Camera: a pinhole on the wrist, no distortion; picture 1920 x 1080 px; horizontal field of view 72.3 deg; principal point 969.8 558.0 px. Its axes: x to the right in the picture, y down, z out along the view. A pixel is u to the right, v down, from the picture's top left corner.
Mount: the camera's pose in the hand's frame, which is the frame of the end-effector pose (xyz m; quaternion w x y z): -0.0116 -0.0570 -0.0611 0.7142 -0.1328 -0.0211 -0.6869
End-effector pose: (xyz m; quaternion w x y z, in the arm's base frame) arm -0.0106 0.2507 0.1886 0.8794 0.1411 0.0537 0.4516
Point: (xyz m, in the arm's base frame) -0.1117 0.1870 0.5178
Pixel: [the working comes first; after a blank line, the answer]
In the camera's frame: -0.1206 -0.1418 0.3823

555 71
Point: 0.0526 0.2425 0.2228
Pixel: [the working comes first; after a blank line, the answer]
In the camera's frame: 0.0126 0.0253 0.1149

1114 847
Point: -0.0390 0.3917 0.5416
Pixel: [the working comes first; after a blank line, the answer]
In the camera's frame: -0.1713 0.0662 0.4260

441 762
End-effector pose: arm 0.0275 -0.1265 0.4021 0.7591 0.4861 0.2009 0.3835
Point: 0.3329 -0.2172 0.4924
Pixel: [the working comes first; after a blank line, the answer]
In the camera's frame: 0.0862 0.0782 0.3690

1277 836
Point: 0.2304 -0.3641 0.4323
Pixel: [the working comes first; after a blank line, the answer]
In the camera's frame: 0.1209 -0.1011 0.3205

1465 143
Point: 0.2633 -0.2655 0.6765
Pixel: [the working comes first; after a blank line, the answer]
In the camera's frame: -0.0797 0.0041 0.4589

742 570
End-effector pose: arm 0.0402 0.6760 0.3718 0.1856 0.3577 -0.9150 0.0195
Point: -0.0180 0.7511 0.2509
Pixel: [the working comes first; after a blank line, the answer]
In the camera's frame: -0.1002 -0.0659 0.1977

304 120
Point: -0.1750 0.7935 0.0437
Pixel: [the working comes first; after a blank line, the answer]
In the camera's frame: -0.1621 -0.0963 0.4520

499 278
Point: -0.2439 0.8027 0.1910
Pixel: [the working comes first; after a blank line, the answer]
In the camera's frame: -0.2467 0.0152 0.3687

90 612
